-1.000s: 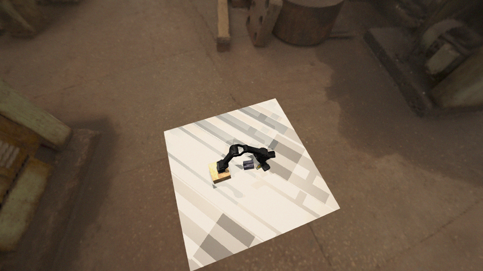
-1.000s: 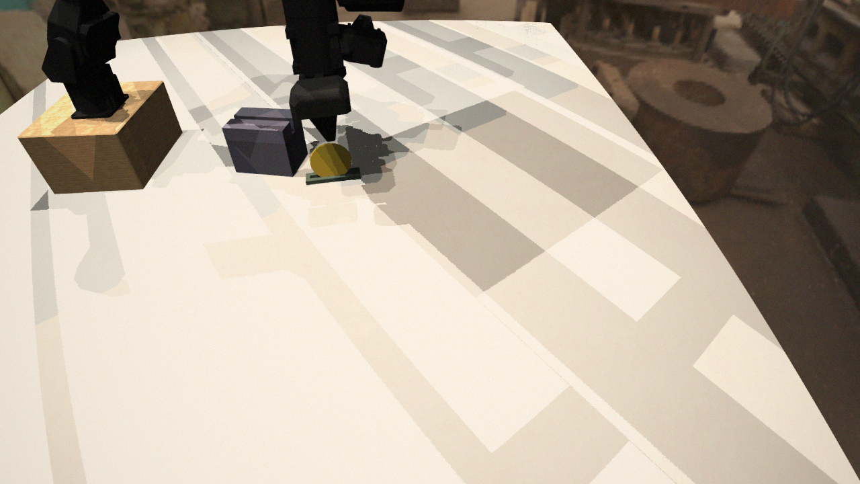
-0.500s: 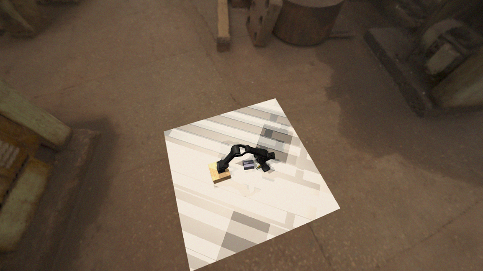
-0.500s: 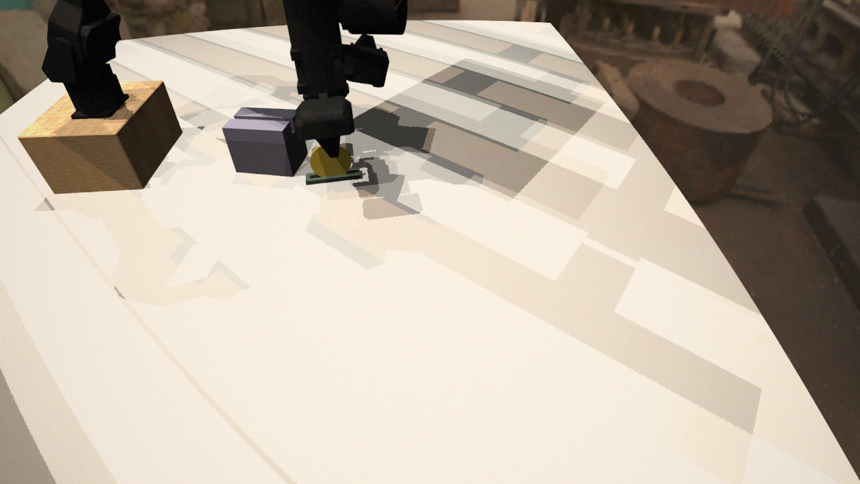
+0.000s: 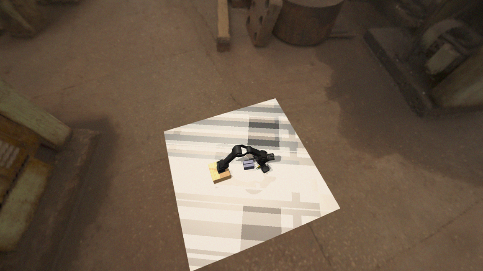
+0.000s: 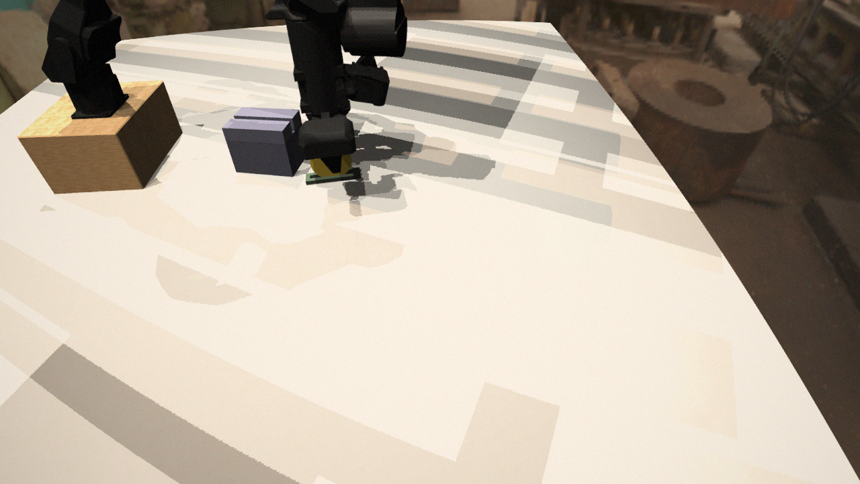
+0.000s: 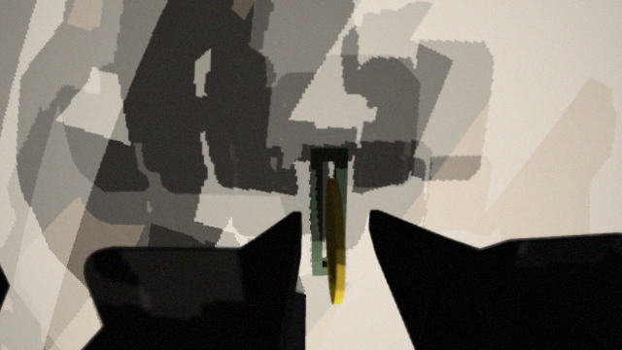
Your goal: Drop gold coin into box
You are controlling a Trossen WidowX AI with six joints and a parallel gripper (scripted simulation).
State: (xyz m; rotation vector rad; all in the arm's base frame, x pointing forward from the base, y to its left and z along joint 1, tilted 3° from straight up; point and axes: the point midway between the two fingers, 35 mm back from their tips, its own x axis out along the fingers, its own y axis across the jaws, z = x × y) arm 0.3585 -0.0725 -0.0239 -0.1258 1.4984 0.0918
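The gold coin lies 10 mm behind my gripper tip and 10 mm above it.
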